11 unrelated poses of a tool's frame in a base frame.
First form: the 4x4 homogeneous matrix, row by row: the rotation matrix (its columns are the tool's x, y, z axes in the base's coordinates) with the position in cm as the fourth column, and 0 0 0 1 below. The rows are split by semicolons.
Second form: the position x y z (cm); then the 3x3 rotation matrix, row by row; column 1 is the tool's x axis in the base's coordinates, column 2 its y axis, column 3 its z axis. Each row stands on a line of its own. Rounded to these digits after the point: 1 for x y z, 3 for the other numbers.
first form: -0.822, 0.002, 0.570, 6.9; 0.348, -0.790, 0.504, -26.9; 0.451, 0.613, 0.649, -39.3; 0, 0, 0, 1
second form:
6.9, -26.9, -39.3
-0.822, 0.002, 0.570
0.348, -0.790, 0.504
0.451, 0.613, 0.649

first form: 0.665, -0.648, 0.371, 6.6; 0.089, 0.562, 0.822, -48.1; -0.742, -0.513, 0.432, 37.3; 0, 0, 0, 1
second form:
6.6, -48.1, 37.3
0.665, -0.648, 0.371
0.089, 0.562, 0.822
-0.742, -0.513, 0.432

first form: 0.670, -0.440, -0.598, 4.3; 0.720, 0.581, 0.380, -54.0; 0.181, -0.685, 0.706, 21.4; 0, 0, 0, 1
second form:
4.3, -54.0, 21.4
0.670, -0.440, -0.598
0.720, 0.581, 0.380
0.181, -0.685, 0.706

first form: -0.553, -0.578, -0.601, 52.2; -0.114, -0.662, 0.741, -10.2; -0.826, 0.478, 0.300, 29.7; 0, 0, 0, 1
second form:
52.2, -10.2, 29.7
-0.553, -0.578, -0.601
-0.114, -0.662, 0.741
-0.826, 0.478, 0.300

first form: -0.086, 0.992, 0.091, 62.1; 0.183, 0.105, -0.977, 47.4; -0.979, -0.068, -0.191, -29.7; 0, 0, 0, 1
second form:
62.1, 47.4, -29.7
-0.086, 0.992, 0.091
0.183, 0.105, -0.977
-0.979, -0.068, -0.191

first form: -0.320, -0.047, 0.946, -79.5; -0.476, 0.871, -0.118, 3.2; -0.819, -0.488, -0.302, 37.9; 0, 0, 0, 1
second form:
-79.5, 3.2, 37.9
-0.320, -0.047, 0.946
-0.476, 0.871, -0.118
-0.819, -0.488, -0.302

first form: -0.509, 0.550, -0.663, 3.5; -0.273, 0.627, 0.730, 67.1; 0.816, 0.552, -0.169, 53.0; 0, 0, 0, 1
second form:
3.5, 67.1, 53.0
-0.509, 0.550, -0.663
-0.273, 0.627, 0.730
0.816, 0.552, -0.169

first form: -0.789, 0.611, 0.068, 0.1; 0.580, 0.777, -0.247, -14.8; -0.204, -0.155, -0.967, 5.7; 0, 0, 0, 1
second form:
0.1, -14.8, 5.7
-0.789, 0.611, 0.068
0.580, 0.777, -0.247
-0.204, -0.155, -0.967

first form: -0.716, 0.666, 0.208, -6.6; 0.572, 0.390, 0.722, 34.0; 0.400, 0.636, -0.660, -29.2; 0, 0, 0, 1
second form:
-6.6, 34.0, -29.2
-0.716, 0.666, 0.208
0.572, 0.390, 0.722
0.400, 0.636, -0.660

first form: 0.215, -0.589, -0.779, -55.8; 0.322, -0.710, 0.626, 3.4; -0.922, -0.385, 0.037, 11.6; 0, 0, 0, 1
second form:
-55.8, 3.4, 11.6
0.215, -0.589, -0.779
0.322, -0.710, 0.626
-0.922, -0.385, 0.037

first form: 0.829, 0.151, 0.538, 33.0; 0.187, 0.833, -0.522, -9.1; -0.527, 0.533, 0.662, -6.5; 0, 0, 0, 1
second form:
33.0, -9.1, -6.5
0.829, 0.151, 0.538
0.187, 0.833, -0.522
-0.527, 0.533, 0.662

